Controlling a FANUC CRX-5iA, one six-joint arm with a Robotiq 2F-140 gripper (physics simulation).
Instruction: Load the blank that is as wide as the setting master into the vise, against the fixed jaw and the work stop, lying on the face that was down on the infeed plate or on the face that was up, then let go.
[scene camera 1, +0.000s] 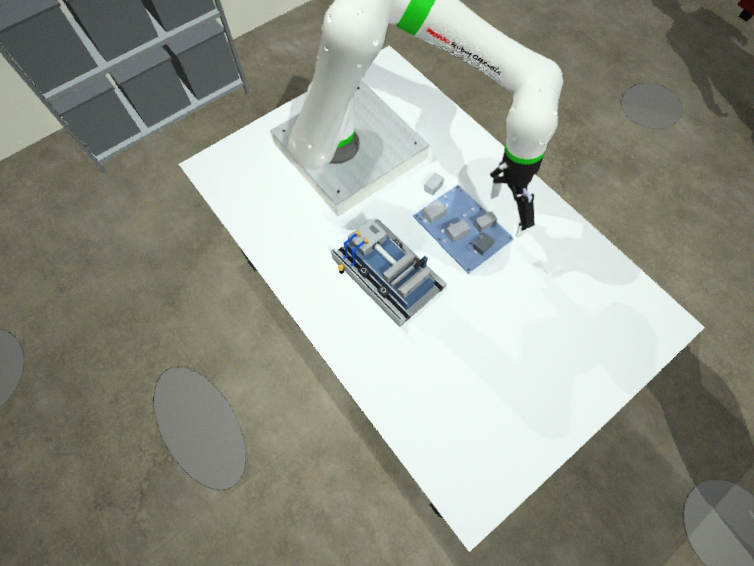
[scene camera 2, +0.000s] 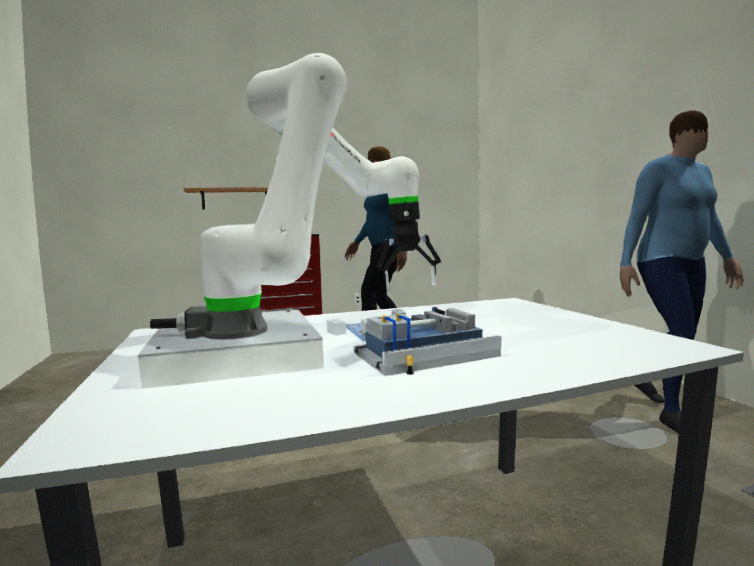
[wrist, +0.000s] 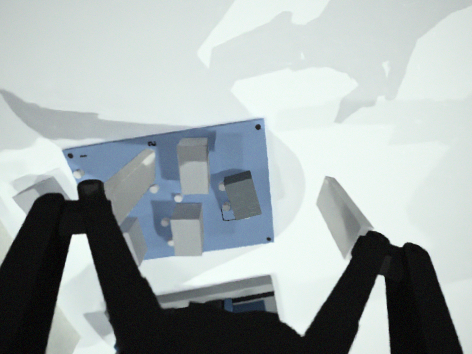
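Seen in the pictures: gripper, fingertip midpoint: (scene camera 1: 507, 215) (scene camera 2: 411, 287) (wrist: 238, 177); arm's base, link origin: (scene camera 2: 235, 331).
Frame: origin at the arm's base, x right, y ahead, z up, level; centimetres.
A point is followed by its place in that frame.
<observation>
The blue infeed plate (scene camera 1: 468, 260) {x -17.8, y 53.0, z -6.2 cm} (wrist: 230, 150) {x -30.3, y 49.2, z -6.2 cm} bears three light grey blanks (scene camera 1: 434, 211) {x -16.1, y 35.2, z -2.6 cm} (scene camera 1: 458, 230) {x -19.0, y 44.5, z -2.3 cm} (wrist: 194, 172) {x -28.6, y 45.0, z -2.6 cm} and a dark grey block (scene camera 1: 483, 244) {x -23.7, y 51.5, z -3.8 cm} (wrist: 244, 197) {x -24.9, y 51.1, z -3.7 cm}. Another light grey block (scene camera 1: 433, 183) {x -21.5, y 25.6, z -3.4 cm} (scene camera 2: 335, 327) {x -18.9, y 24.5, z -4.5 cm} lies off the plate near the robot base. I cannot tell which block is the setting master. The vise (scene camera 1: 420, 298) {x 1.3, y 57.3, z -5.0 cm} (scene camera 2: 389, 342) {x 12.7, y 34.7, z -1.3 cm} stands beside the plate; no blank shows between its jaws. My gripper (scene camera 1: 507, 210) {x -31.2, y 49.6, z 4.2 cm} (scene camera 2: 410, 279) {x -31.2, y 49.6, z 4.2 cm} (wrist: 238, 177) {x -31.2, y 49.6, z 4.2 cm} is wide open and empty, above the plate's far side. Its left finger partly hides one blank in the wrist view.
The robot's base block (scene camera 1: 380, 143) {x -12.9, y 6.0, z -0.1 cm} (scene camera 2: 231, 359) {x 13.4, y 1.3, z -2.8 cm} stands at one end of the white table (scene camera 1: 438, 389) {x 9.6, y 81.9, z -7.0 cm} (scene camera 2: 548, 365) {x 19.1, y 68.9, z -7.0 cm}. A small orange-topped item (scene camera 1: 341, 268) {x 17.4, y 38.8, z -3.6 cm} (scene camera 2: 409, 363) {x 17.9, y 38.0, z -4.6 cm} stands beside the vise. Blue hooked parts rise at the vise's end nearest the base. Two people stand beyond the table.
</observation>
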